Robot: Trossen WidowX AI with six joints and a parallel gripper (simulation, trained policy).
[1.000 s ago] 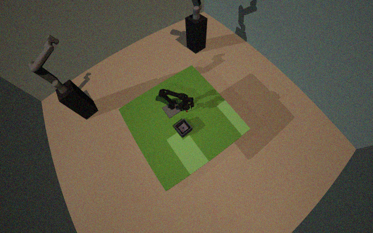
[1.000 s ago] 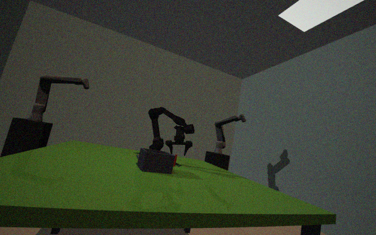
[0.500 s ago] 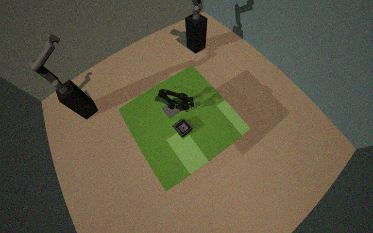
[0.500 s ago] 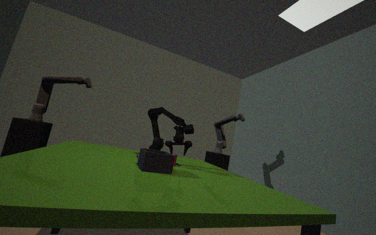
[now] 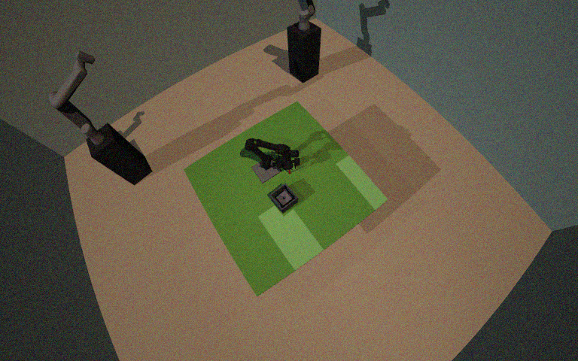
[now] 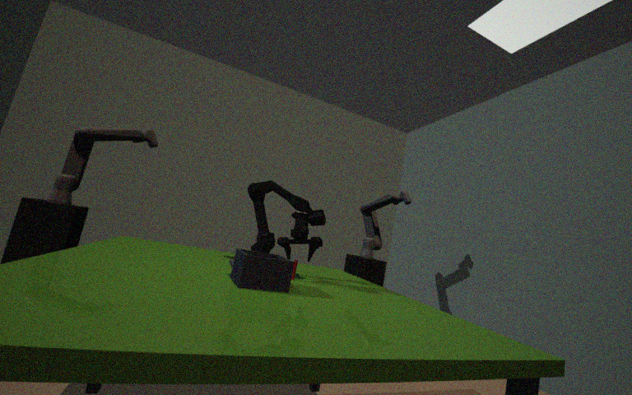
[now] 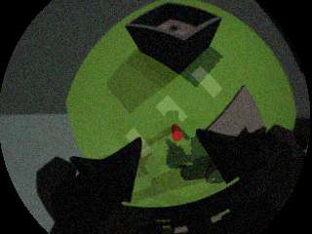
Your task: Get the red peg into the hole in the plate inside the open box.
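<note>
Right now my gripper tip is 30 mm above the small red peg, 10 mm to the left of it and 10 mm past it. From my gripper tip the other things lie so: dark box 190 mm to the right, 150 mm ahead, 50 mm below.
</note>
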